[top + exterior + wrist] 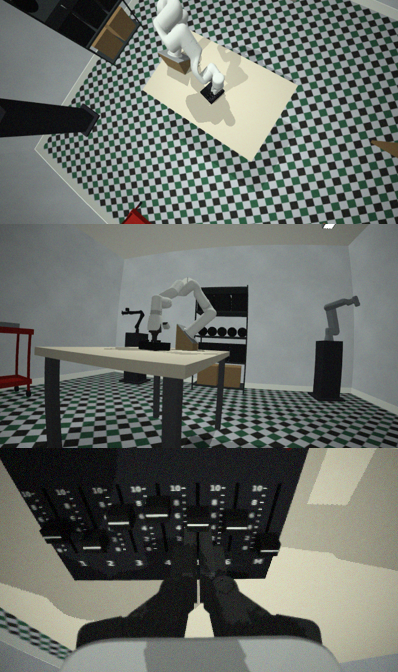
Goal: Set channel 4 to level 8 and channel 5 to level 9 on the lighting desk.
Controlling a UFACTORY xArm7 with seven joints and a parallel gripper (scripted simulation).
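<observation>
My hand is 3 cm past the channel 4 fader cap, 1 cm to the left of it and 1 cm above it. From my hand the other things lie so: channel 1 cap (8 cm to the right, 4 cm behind, 1 cm below); channel 5 fader cap (2 cm behind, 1 cm to the left, 1 cm below); channel 3 fader cap (4 cm to the right, 3 cm behind, 1 cm below).
</observation>
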